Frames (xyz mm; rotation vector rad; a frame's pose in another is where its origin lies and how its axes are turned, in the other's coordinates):
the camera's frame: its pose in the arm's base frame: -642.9 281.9 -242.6 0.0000 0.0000 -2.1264
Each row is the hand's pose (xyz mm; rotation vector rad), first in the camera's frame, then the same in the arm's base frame.
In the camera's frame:
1: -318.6 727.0 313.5 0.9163 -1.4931 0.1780
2: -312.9 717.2 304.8 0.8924 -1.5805 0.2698
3: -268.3 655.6 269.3 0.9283 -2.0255 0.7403
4: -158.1 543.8 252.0 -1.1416 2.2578 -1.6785
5: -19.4 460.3 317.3 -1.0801 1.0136 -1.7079
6: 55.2 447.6 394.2 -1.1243 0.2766 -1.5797
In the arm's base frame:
1: 142.8 169.1 70.9 -0.9620 -1.7087 -1.3258
2: 131.5 169.4 62.2 -1.0384 -1.6968 -1.2016
3: 55.6 164.0 26.7 -1.2856 -1.7505 -0.4875
4: -97.5 129.4 9.4 -1.1498 -1.6986 0.7750
5: -241.6 55.6 74.7 -0.3669 -1.4610 1.7912
6: -291.7 -1.1 151.6 0.3405 -1.2479 2.1424

